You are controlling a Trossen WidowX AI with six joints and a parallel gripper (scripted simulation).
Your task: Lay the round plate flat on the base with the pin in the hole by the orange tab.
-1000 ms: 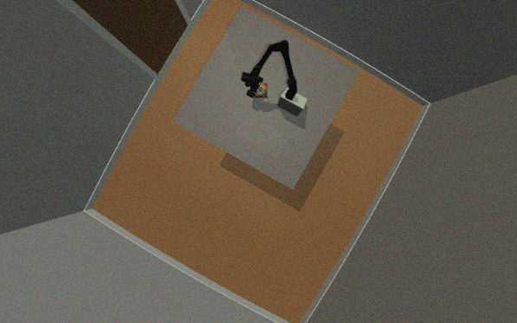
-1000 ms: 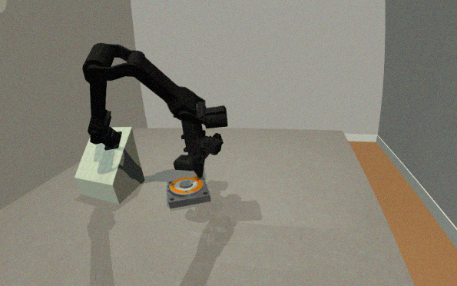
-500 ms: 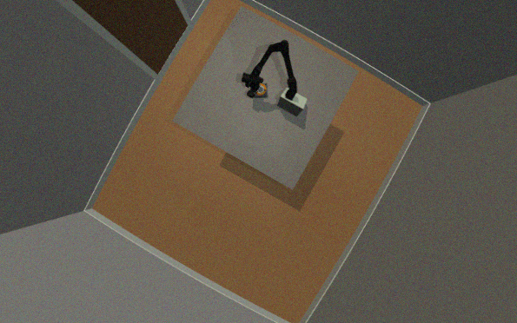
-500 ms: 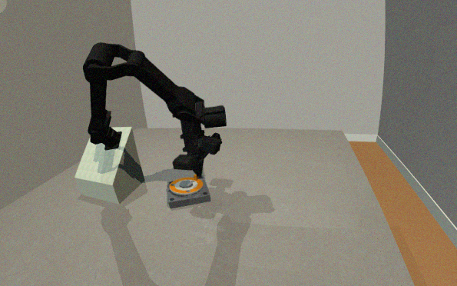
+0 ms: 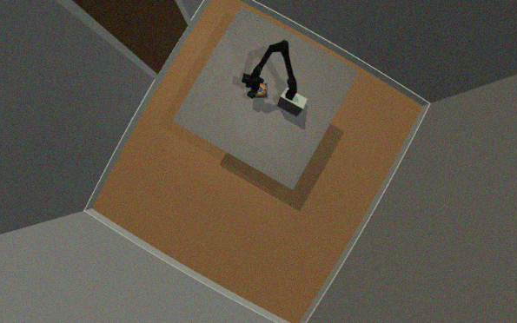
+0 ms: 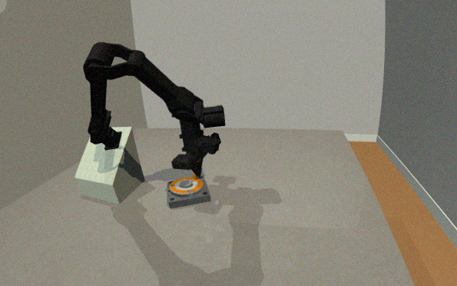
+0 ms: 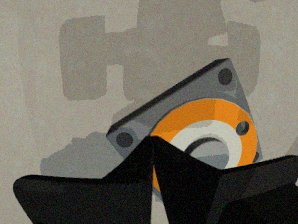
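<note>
Now: gripper tip 3 cm past the grey base, 4 cm to the left of it and 2 cm above it.
</note>
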